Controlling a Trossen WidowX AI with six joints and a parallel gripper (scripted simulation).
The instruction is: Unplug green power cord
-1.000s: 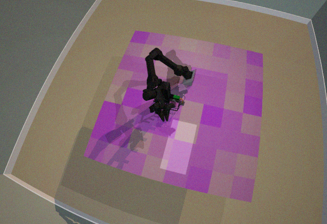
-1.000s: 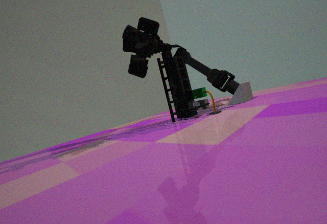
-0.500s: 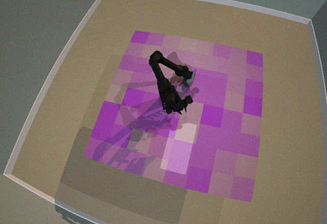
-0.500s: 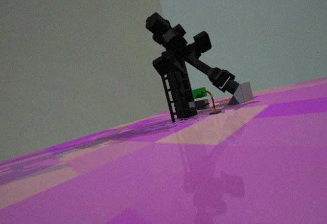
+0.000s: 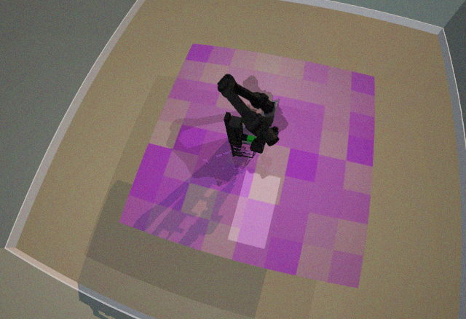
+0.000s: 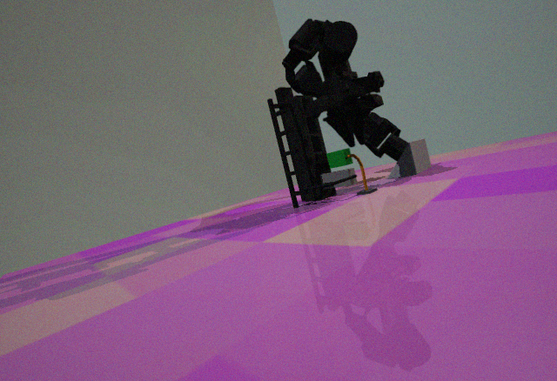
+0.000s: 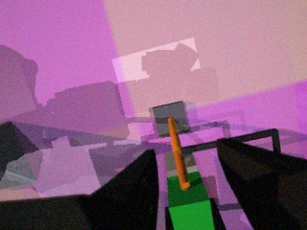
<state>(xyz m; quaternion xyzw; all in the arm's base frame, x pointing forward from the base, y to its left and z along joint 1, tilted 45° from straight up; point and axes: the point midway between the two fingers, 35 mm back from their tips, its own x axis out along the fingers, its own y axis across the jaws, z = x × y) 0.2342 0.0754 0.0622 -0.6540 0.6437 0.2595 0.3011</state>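
The green plug lies 7 cm to the right of my gripper tip and 1 cm below it.
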